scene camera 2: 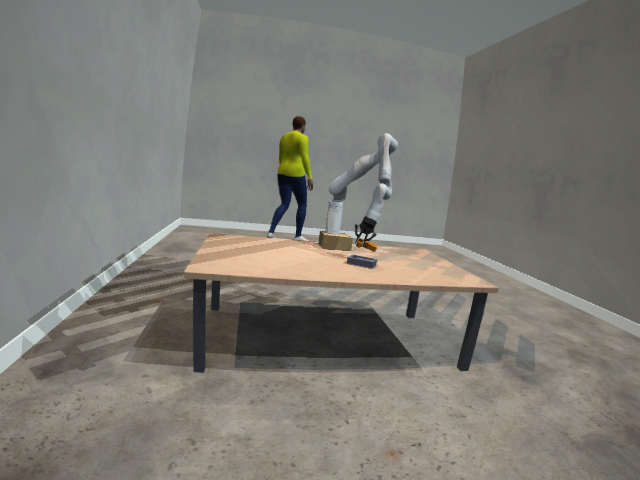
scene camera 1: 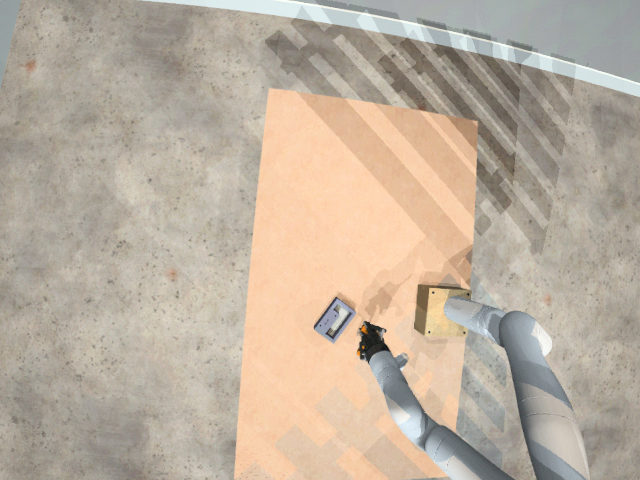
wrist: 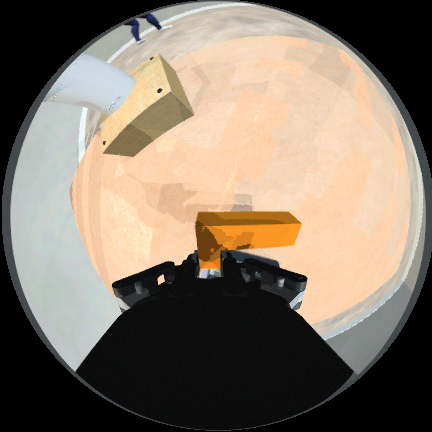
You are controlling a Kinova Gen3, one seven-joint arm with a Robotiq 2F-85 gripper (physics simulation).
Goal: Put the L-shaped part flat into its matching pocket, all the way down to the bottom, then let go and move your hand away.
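Places are measured from the arm's base along level axes (x ahead, y left, z up), in metres.
Pixels of known places: gripper, between the fingertips: (scene camera 2: 358, 245) (scene camera 1: 363, 325) (wrist: 209, 255); arm's base, origin of its link: (scene camera 2: 332, 233) (scene camera 1: 454, 308) (wrist: 118, 95).
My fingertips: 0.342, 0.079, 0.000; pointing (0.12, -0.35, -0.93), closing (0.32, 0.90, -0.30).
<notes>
Ahead of a thing's pixels: the offset from my fingertips to its top centre, as dx, dy, dz. "spot": to the spot under its first point. Level surfaces: height alone.
The orange L-shaped part @(-0.010, +0.051, +0.034) (scene camera 1: 364, 329) (scene camera 2: 370, 246) (wrist: 255, 235) is held in my gripper (scene camera 1: 366, 338) (scene camera 2: 365, 239) (wrist: 209, 255). In the wrist view the fingers grip its short leg, and its long leg extends to the right. The part is in the air above the table. The blue-grey block with the pocket @(+0.089, +0.004, -0.047) (scene camera 1: 326, 323) (scene camera 2: 361, 262) lies on the table; in scene camera 1 it is left of the gripper, apart from it. In that view the pocket's light interior shows, with no part in it. In the wrist view a dark edge of the block @(spot: +0.069, +0.056, -0.072) (wrist: 260, 259) shows behind the right finger, mostly hidden.
The wooden base block (scene camera 1: 431, 313) (scene camera 2: 336, 241) (wrist: 155, 122) under the arm stands on the table @(dz -0.084) (scene camera 1: 310, 206) (scene camera 2: 279, 266) (wrist: 310, 125), right of the gripper in scene camera 1. A person in a yellow top (scene camera 2: 292, 155) stands behind the table; the legs also show in the wrist view.
</notes>
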